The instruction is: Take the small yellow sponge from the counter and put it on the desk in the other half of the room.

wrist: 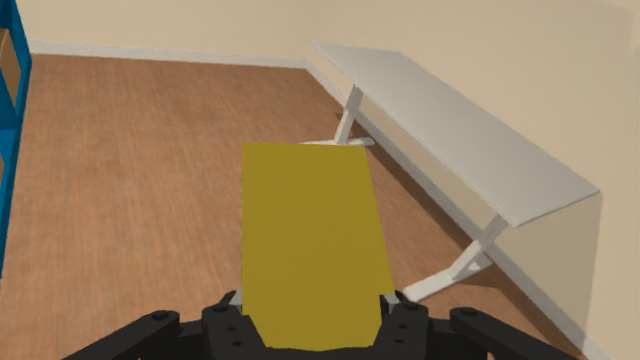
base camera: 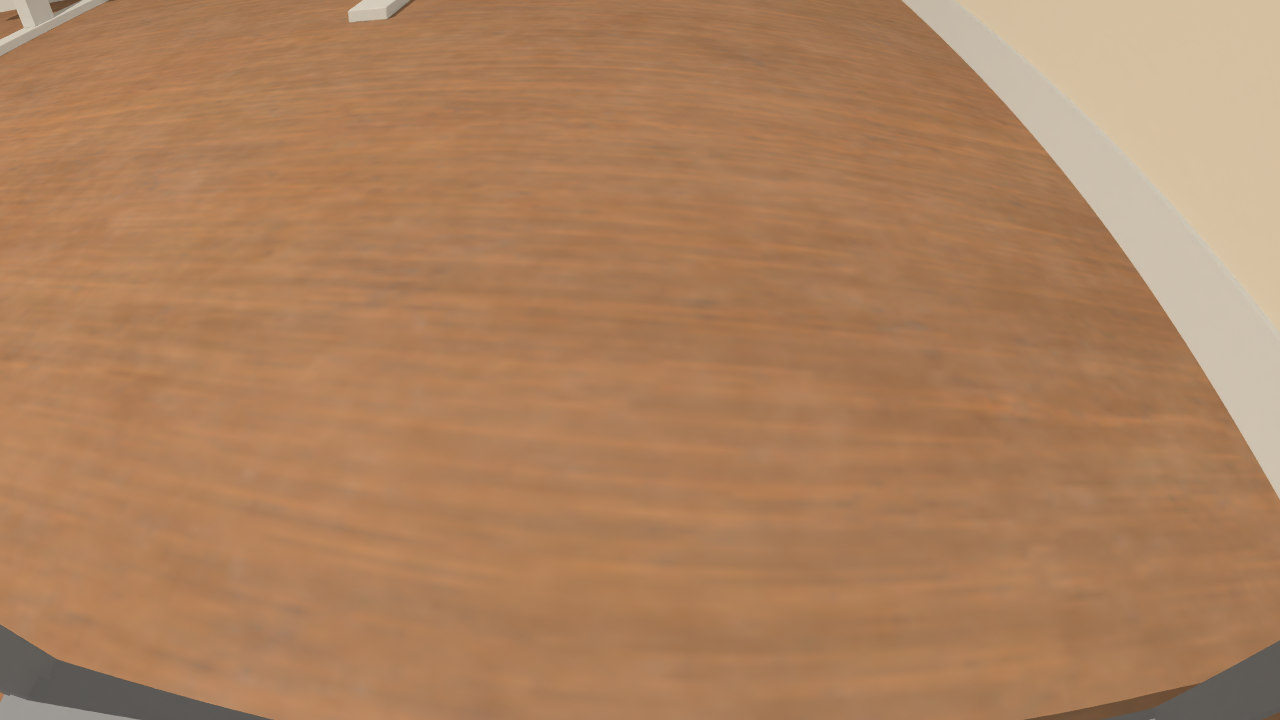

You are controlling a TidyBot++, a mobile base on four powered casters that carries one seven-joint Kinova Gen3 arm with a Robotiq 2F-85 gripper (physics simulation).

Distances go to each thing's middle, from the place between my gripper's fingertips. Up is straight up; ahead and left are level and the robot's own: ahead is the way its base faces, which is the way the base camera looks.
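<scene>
There is the small yellow sponge (wrist: pixel 314 262), and it sits 20 mm above my hand and 20 mm to the left of it.
</scene>
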